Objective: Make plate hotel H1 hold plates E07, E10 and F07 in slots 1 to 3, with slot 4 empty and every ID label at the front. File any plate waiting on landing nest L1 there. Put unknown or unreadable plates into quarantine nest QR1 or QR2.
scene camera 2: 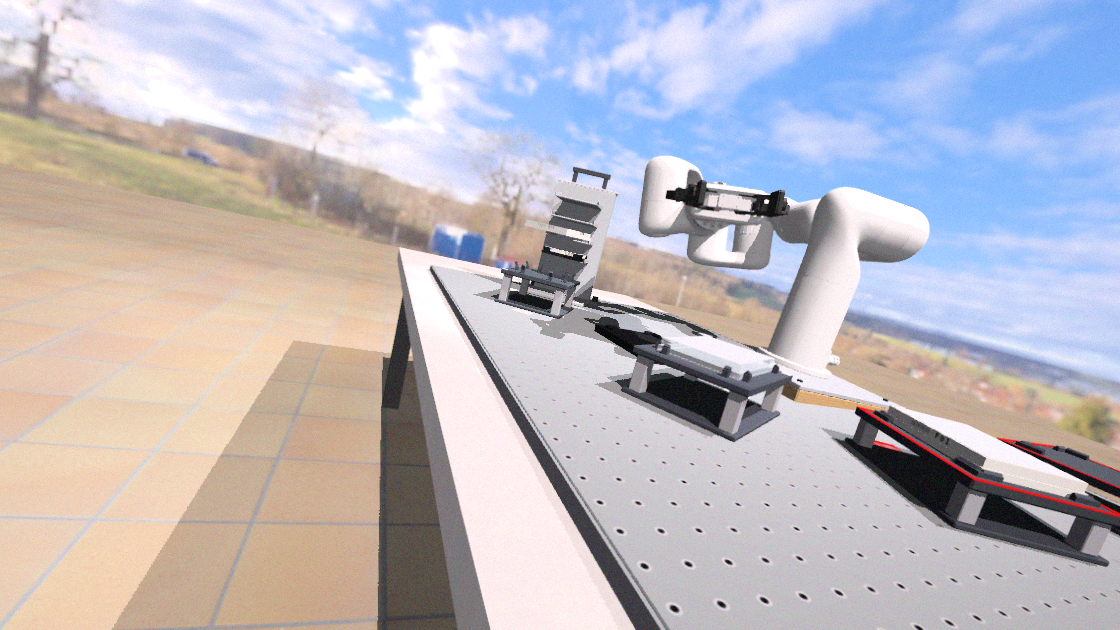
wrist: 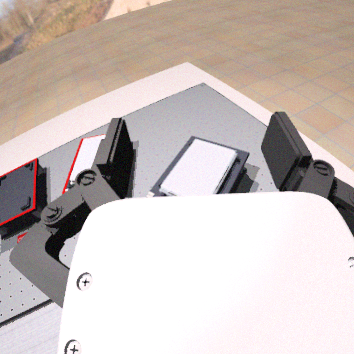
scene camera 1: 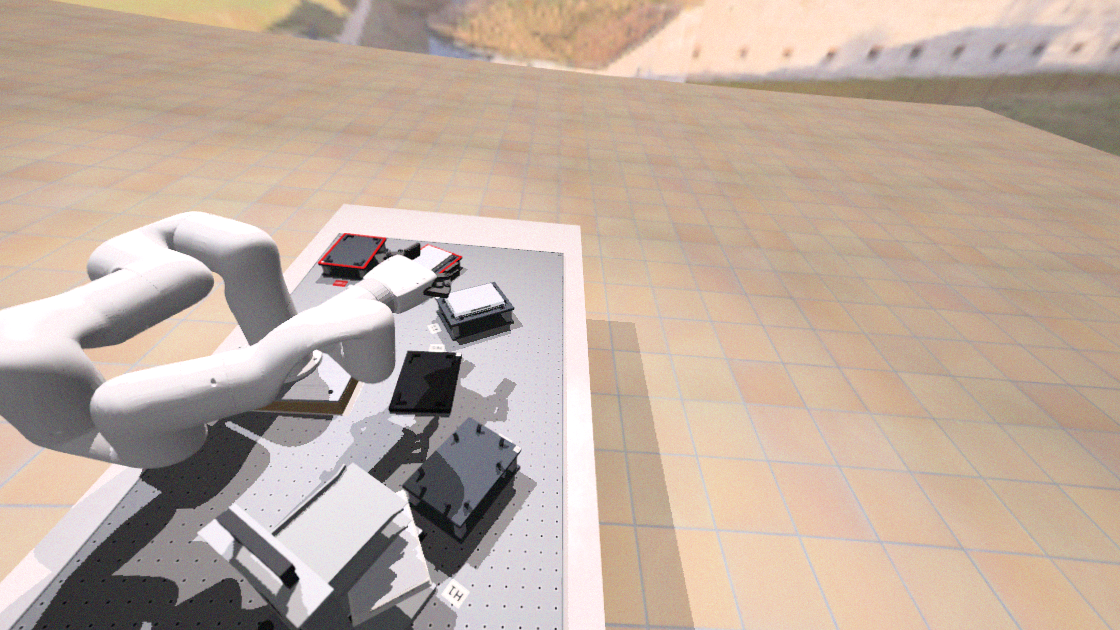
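Seen in the pictures: gripper, between the fingertips: (scene camera 2: 741, 197) (wrist: 197, 131) (scene camera 1: 438, 258); arm's base, origin of its link: (scene camera 2: 791, 364).
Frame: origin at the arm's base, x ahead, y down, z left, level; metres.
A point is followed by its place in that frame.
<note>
My gripper (scene camera 1: 422, 268) {x 0.307, y -0.220, z 0.095 m} (scene camera 2: 729, 200) {x 0.307, y -0.220, z 0.095 m} (wrist: 197, 131) {x 0.307, y -0.220, z 0.095 m} is open and empty, high above the table. A white plate (scene camera 1: 476, 300) {x 0.369, y -0.045, z 0.184 m} (scene camera 2: 716, 354) {x 0.404, y -0.045, z 0.232 m} (wrist: 200, 167) {x 0.365, y -0.045, z 0.194 m} lies on a raised dark nest (scene camera 1: 454, 319) {x 0.323, y -0.030, z 0.125 m} (scene camera 2: 732, 379) {x 0.406, y -0.031, z 0.262 m} (wrist: 242, 158) {x 0.442, y -0.031, z 0.175 m}, whose small tag is too blurred to read. Another white plate (scene camera 1: 435, 258) {x 0.238, y -0.035, z 0.375 m} (scene camera 2: 979, 450) {x 0.263, y -0.035, z 0.394 m} (wrist: 89, 156) {x 0.204, y -0.035, z 0.370 m} lies on a red-edged quarantine nest; its label is not surely readable. The other red-edged nest (scene camera 1: 354, 250) {x 0.010, y -0.020, z 0.414 m} (wrist: 17, 192) {x 0.021, y -0.020, z 0.402 m} is empty. Hotel H1 (scene camera 1: 336, 513) {x 0.278, y -0.205, z -0.422 m} (scene camera 2: 596, 246) {x 0.208, y -0.118, z -0.443 m} stands at the near end in scene camera 1; a pale plate (scene camera 1: 399, 575) {x 0.349, y -0.139, z -0.464 m} (scene camera 2: 565, 229) {x 0.331, y -0.136, z -0.364 m} sticks out of it.
A dark raised stand with pegs (scene camera 1: 462, 477) {x 0.394, y -0.041, z -0.284 m} (scene camera 2: 540, 277) {x 0.422, y -0.041, z -0.210 m} is beside the hotel. A flat black nest (scene camera 1: 426, 382) {x 0.286, y 0.008, z -0.039 m} (scene camera 2: 626, 335) {x 0.317, y 0.007, z -0.056 m} lies between this stand and the plate-bearing dark nest. The arm's base plate (scene camera 1: 309, 395) {x 0.076, y -0.008, z -0.093 m} (scene camera 2: 834, 390) {x 0.057, y 0.003, z 0.128 m} is at the table's other side.
</note>
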